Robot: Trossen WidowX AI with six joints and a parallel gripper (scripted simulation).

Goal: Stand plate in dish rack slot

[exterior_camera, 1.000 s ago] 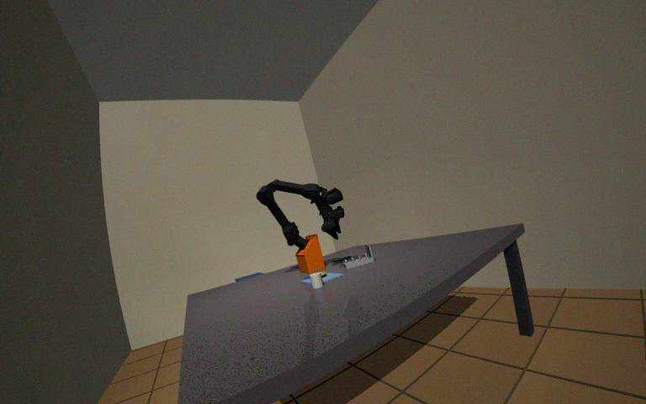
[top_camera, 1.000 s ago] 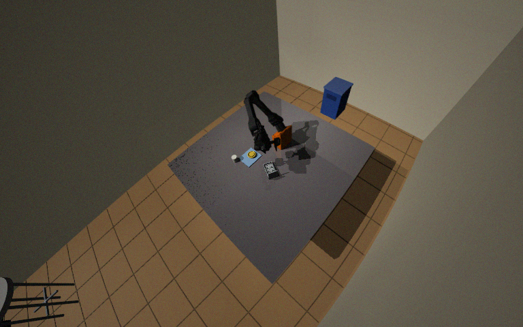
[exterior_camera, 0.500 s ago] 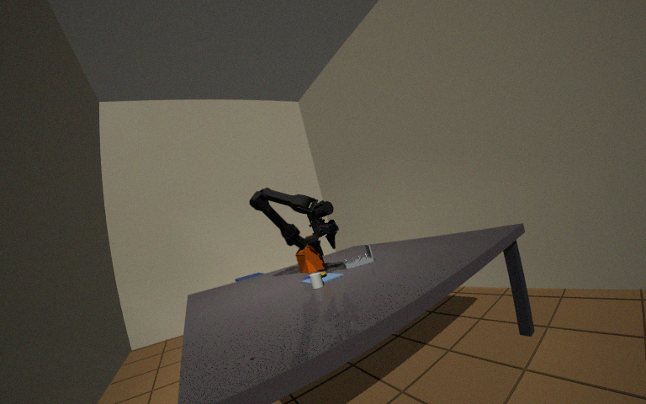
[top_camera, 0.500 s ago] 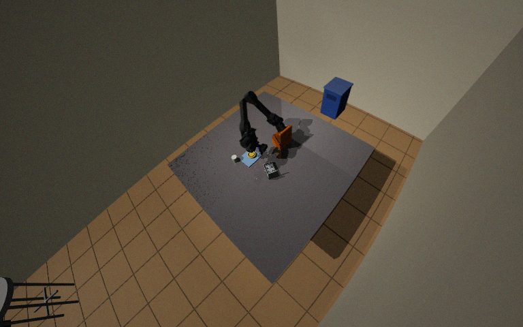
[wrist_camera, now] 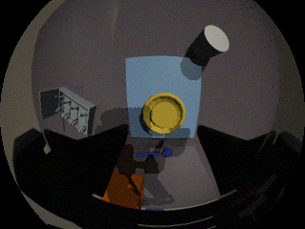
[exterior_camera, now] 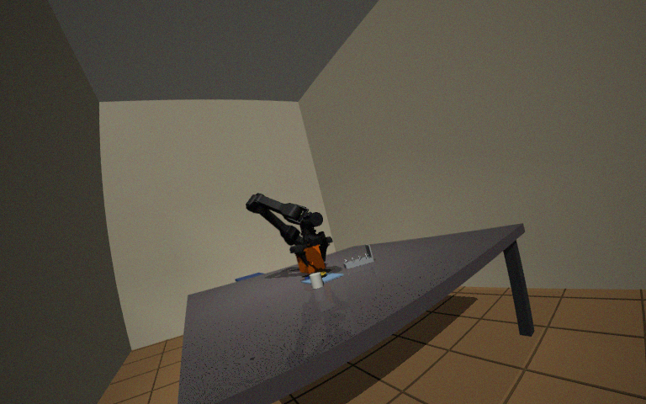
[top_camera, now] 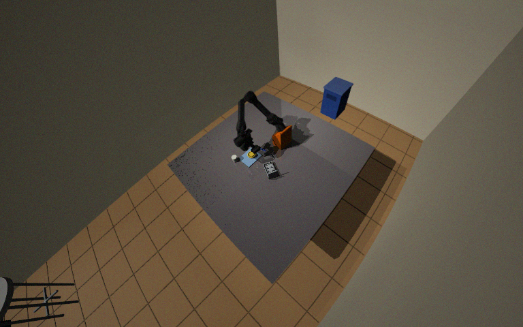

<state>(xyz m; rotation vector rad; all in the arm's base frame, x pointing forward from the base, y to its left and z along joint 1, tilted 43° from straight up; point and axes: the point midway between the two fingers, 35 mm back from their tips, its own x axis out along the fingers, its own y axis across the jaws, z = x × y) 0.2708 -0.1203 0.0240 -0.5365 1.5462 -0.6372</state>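
Now: gripper tip 5 cm above the yellow plate. Also, from my gripper tip: blue spoon (10 cm behind, 6 cm below, 1 cm to the left); then mat (6 cm below, 2 cm ahead); then white cup (12 cm ahead, 8 cm to the right, 4 cm below).
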